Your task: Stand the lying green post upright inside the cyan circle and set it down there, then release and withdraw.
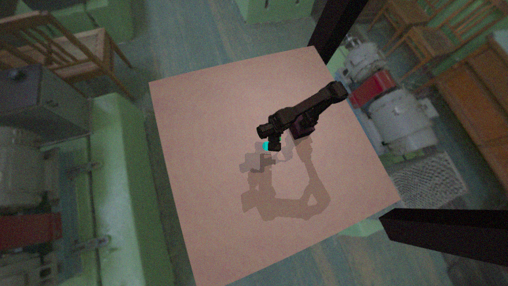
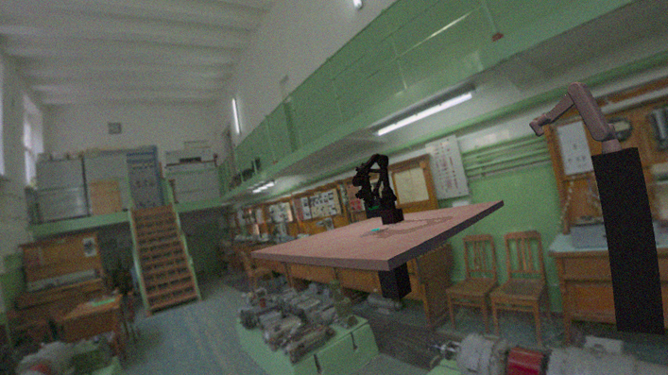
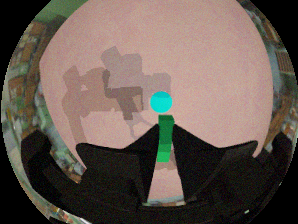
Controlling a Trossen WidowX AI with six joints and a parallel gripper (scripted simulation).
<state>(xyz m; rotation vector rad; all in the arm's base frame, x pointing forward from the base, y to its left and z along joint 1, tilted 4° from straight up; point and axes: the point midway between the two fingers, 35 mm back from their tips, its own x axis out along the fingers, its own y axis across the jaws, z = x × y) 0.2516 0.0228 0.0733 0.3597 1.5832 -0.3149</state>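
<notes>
My gripper tip is now 140 mm above the cyan circle. Round my gripper tip: green post 20 mm behind, 10 mm to the left.
</notes>
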